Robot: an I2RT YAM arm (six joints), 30 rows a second.
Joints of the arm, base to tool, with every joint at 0 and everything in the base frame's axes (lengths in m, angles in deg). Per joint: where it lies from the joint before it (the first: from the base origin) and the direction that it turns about. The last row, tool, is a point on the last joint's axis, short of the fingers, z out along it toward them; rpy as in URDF.
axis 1: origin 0 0 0.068 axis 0 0 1
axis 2: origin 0.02 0.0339 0.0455 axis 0 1 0
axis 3: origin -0.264 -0.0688 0 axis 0 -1 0
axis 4: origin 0.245 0.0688 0.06 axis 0 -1 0
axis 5: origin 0.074 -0.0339 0.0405 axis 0 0 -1
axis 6: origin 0.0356 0 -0.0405 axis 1 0 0
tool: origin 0 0 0 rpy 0 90 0
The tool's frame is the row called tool.
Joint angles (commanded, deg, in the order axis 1, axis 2, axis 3, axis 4, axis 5, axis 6), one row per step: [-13.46, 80.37, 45.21, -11.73, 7.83, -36.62]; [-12.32, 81.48, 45.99, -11.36, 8.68, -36.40]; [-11.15, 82.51, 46.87, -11.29, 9.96, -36.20]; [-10.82, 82.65, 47.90, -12.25, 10.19, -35.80]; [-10.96, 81.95, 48.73, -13.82, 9.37, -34.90]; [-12.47, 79.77, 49.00, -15.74, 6.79, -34.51]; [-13.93, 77.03, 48.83, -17.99, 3.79, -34.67]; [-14.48, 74.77, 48.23, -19.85, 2.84, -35.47]
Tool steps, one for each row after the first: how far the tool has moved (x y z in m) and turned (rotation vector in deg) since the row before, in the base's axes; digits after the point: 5 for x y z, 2 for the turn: [0.00567, 0.00404, -0.00044, -0.48, 0.04, 0.40]; [0.00533, 0.00418, 0.00004, -0.77, 0.21, 0.15]; [0.00225, 0.00115, 0.00366, 0.10, -0.02, -0.11]; [-0.00091, -0.00005, 0.00577, 1.16, -0.34, -0.23]; [-0.00690, -0.00482, 0.00918, 1.98, -1.01, -0.02]; [-0.00982, -0.00325, 0.00865, 1.94, -0.77, 0.73]; [-0.00889, 0.00012, 0.00428, 0.19, 0.21, 0.68]
